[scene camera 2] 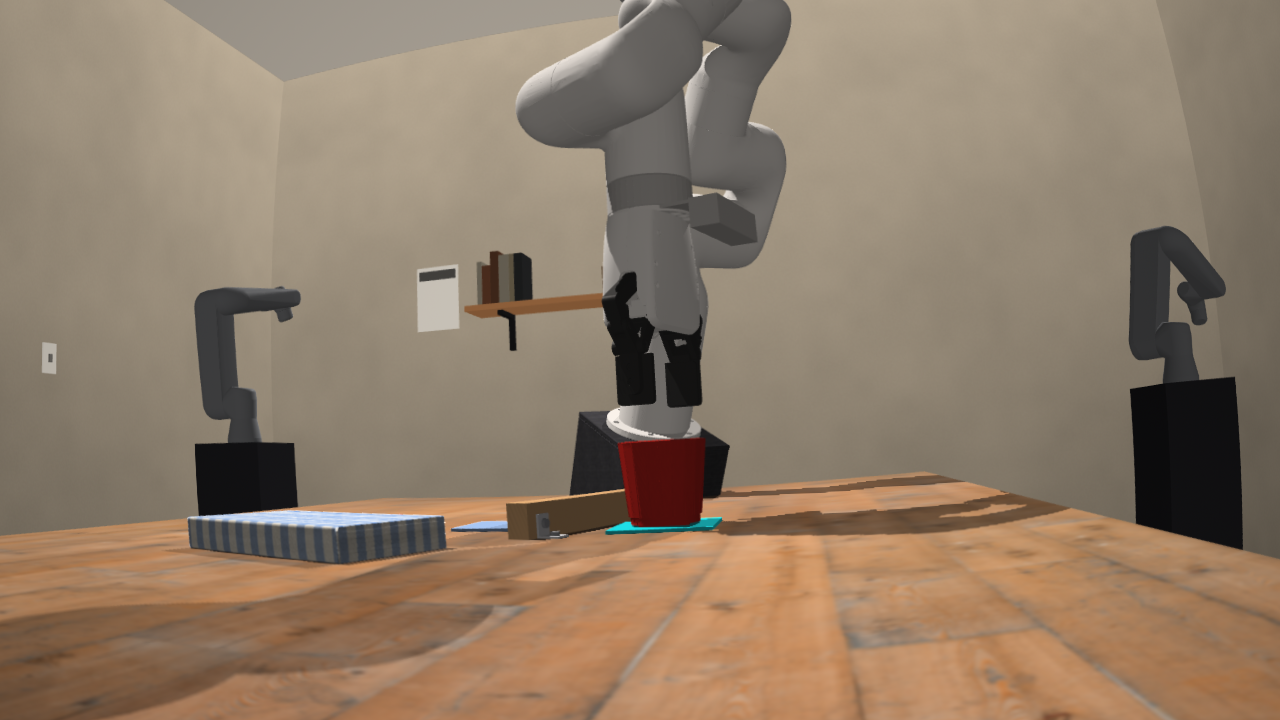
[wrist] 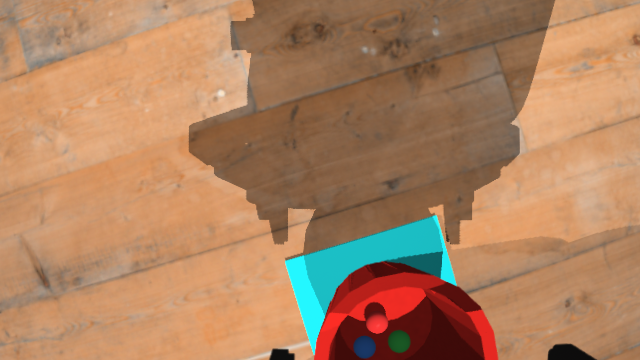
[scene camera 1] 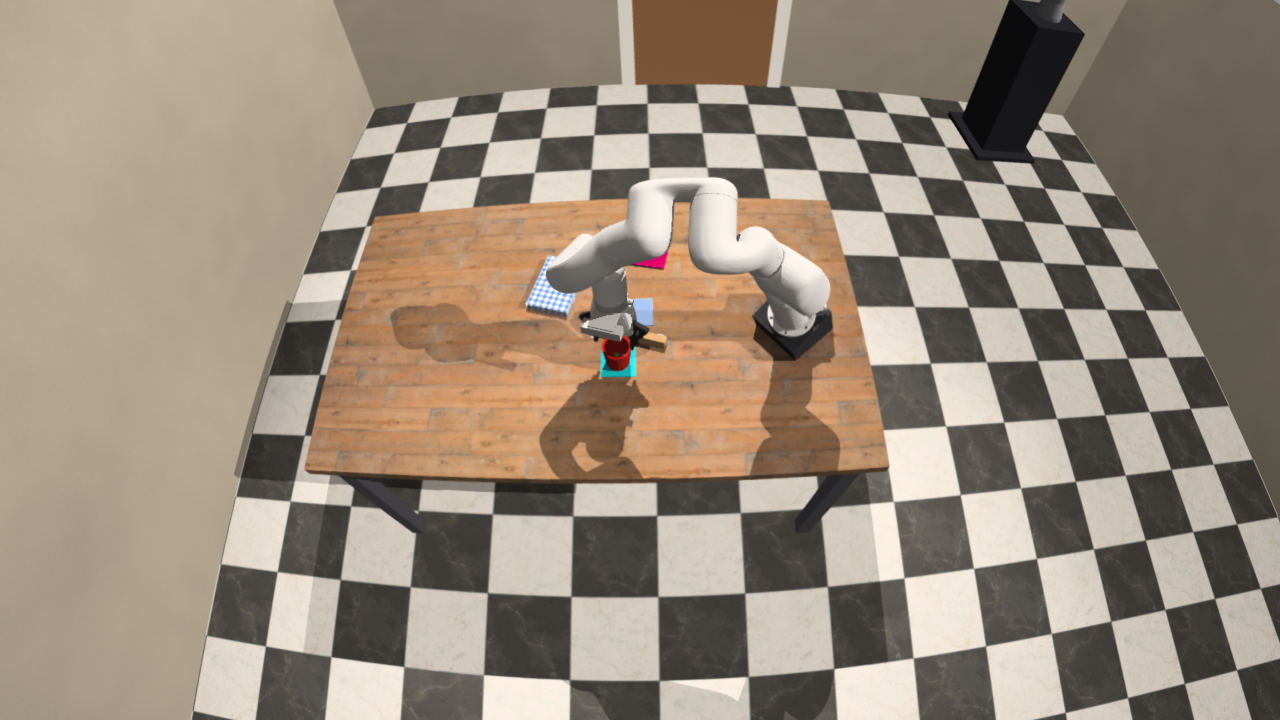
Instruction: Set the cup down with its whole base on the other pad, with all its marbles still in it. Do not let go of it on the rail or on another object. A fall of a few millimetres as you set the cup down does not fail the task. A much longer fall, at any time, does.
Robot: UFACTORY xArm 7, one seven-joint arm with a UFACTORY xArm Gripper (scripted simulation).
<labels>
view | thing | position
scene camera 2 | gripper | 662, 405
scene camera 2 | red cup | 663, 480
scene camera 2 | cyan pad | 706, 523
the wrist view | red cup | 429, 318
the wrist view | cyan pad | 315, 276
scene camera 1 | gripper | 615, 341
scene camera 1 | red cup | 609, 347
</labels>
